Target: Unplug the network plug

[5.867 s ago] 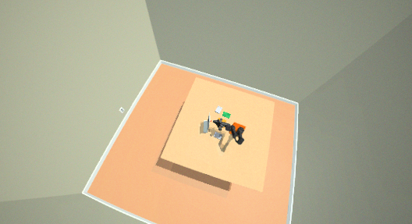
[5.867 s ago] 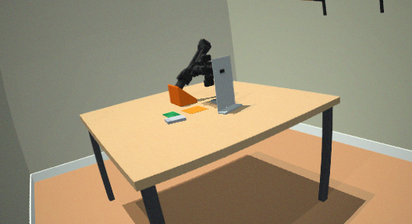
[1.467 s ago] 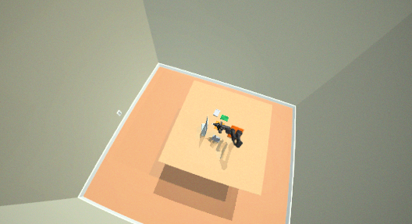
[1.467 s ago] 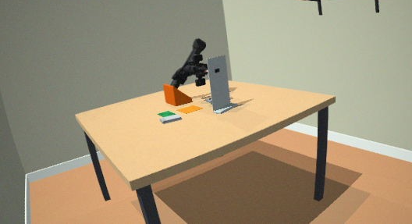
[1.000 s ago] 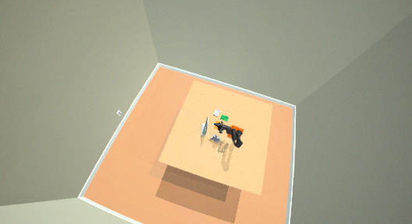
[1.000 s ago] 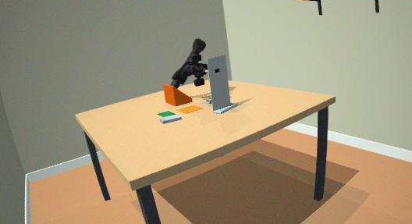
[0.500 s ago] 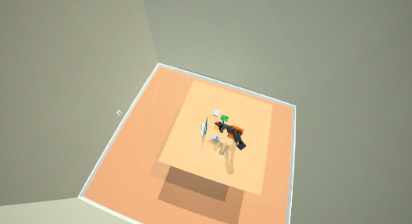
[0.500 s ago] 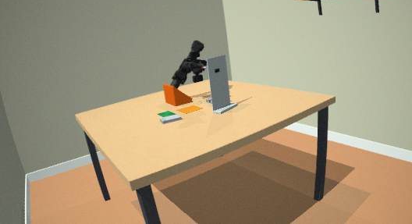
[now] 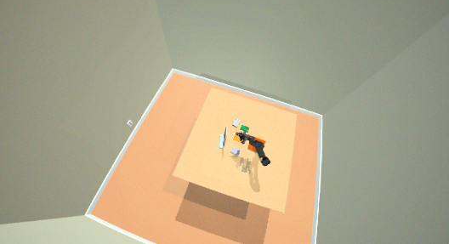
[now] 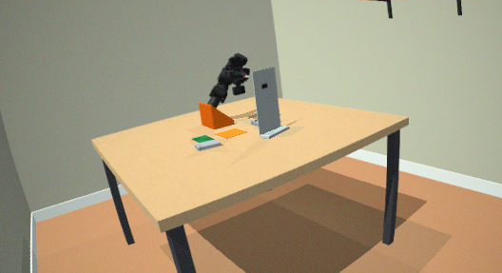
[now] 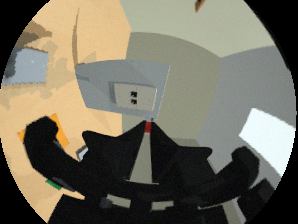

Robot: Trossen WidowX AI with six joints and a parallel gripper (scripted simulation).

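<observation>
My gripper tip is 130 mm above the grey upright panel, 100 mm short of it and 40 mm to the right of it.
</observation>
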